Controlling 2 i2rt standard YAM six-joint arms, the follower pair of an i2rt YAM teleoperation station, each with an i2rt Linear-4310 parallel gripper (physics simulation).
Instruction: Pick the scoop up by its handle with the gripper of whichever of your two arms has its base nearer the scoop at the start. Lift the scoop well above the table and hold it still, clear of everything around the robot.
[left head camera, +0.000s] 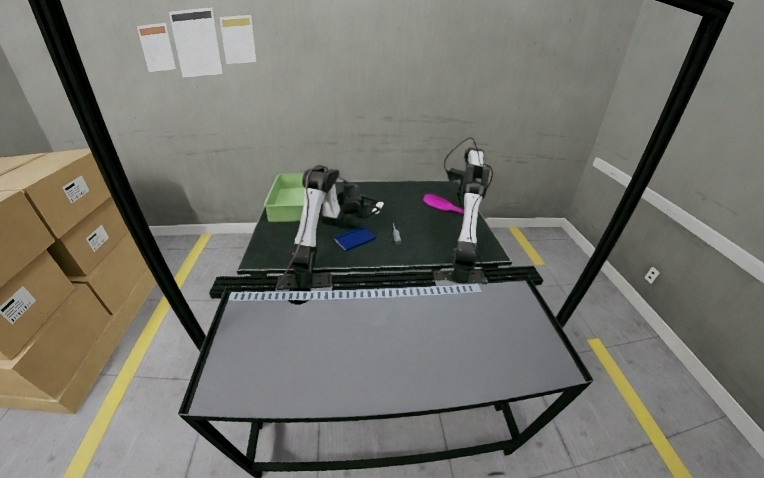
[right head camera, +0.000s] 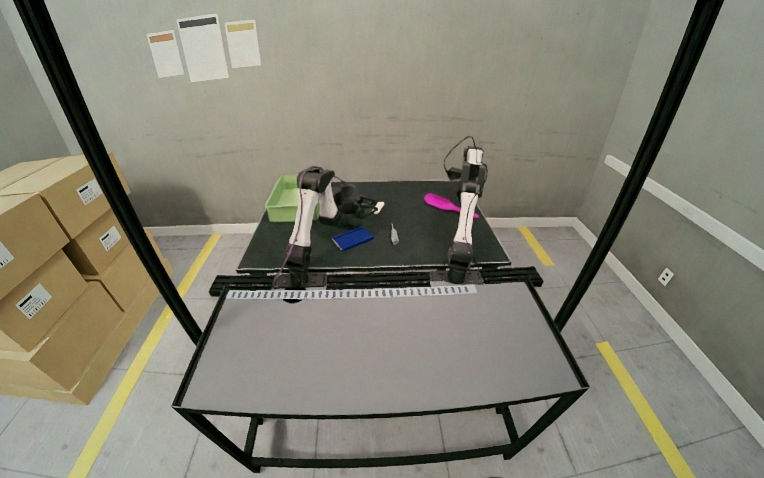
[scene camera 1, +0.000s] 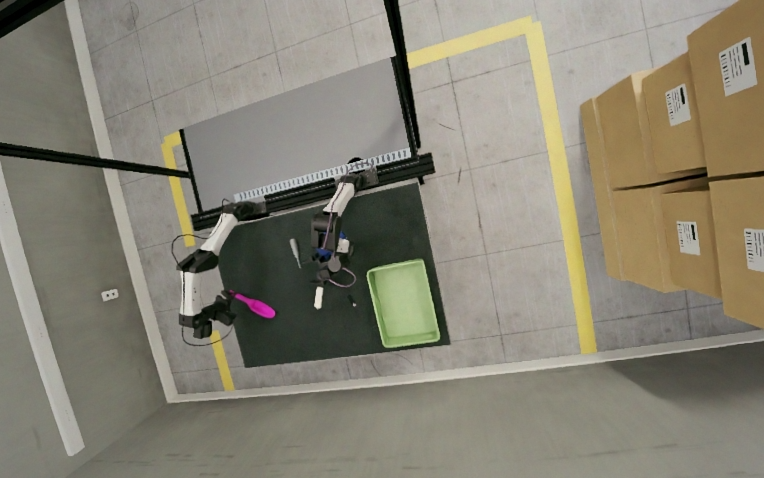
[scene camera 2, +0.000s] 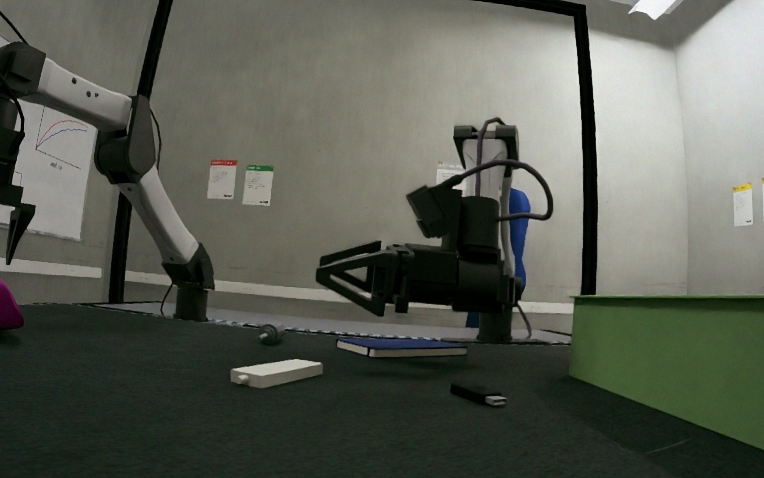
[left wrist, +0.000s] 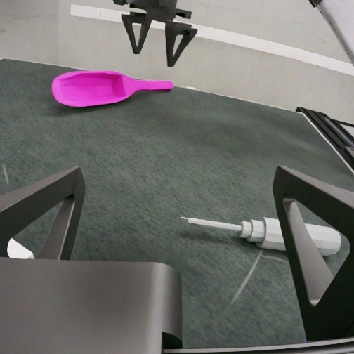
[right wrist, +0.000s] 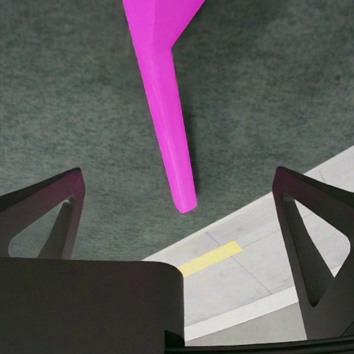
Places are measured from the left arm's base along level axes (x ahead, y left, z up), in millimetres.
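Where they show: left gripper, fingertip midpoint: (left head camera: 378, 205) (right head camera: 376, 205) (scene camera 1: 305, 273) (scene camera 2: 317, 268); right gripper, fingertip midpoint: (scene camera 1: 233, 301); left arm's base at its link origin: (left head camera: 304, 282) (right head camera: 300, 281) (scene camera 1: 357, 181); right arm's base at its link origin: (left head camera: 459, 278) (right head camera: 455, 279) (scene camera 1: 249, 208).
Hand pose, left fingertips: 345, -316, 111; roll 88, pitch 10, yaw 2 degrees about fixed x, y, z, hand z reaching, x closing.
Observation:
Things, the pixels of their centre, and the offset from my left fingertips, as dx, dy, dz.
- magenta scoop at the middle of its body: (right head camera: 451, 206) (left head camera: 450, 207) (scene camera 1: 251, 304) +101, -387, -82
- grey screwdriver at the middle of its body: (scene camera 2: 268, 334) (right head camera: 393, 232) (left head camera: 395, 232) (scene camera 1: 296, 254) -91, -66, -89
- blue book at the middle of its body: (scene camera 2: 402, 348) (left head camera: 354, 238) (right head camera: 352, 238) (scene camera 1: 329, 241) -110, +114, -96
- white stick at the middle of its body: (scene camera 2: 277, 372) (scene camera 1: 318, 298) +148, -20, -98
- black USB stick at the middle of its body: (scene camera 2: 478, 394) +193, +142, -98
- green bin at the middle of its body: (scene camera 2: 759, 348) (scene camera 1: 403, 302) (left head camera: 296, 195) (right head camera: 298, 196) +239, +395, -59
A magenta scoop (left head camera: 441, 202) (right head camera: 440, 202) (scene camera 1: 258, 306) (scene camera 2: 6, 308) (left wrist: 95, 88) (right wrist: 167, 110) lies on the dark mat, its handle pointing to the mat's edge. My right gripper (right wrist: 178, 177) is open and points down above the handle end; in the right wrist view the handle's tip lies between and a little below the fingertips. In the left wrist view the right gripper (left wrist: 153, 59) hangs above the handle with its fingers apart. My left gripper (left wrist: 178, 176) is open and empty, held low over the mat, away from the scoop.
A grey screwdriver (left head camera: 396, 233) (scene camera 1: 295, 252) (left wrist: 270, 234), a blue book (left head camera: 354, 239) (scene camera 2: 401, 346), a white stick (scene camera 1: 318, 298) (scene camera 2: 276, 373) and a black USB stick (scene camera 2: 477, 394) lie on the mat. A green bin (left head camera: 285, 197) (scene camera 1: 403, 303) stands at the mat's other side.

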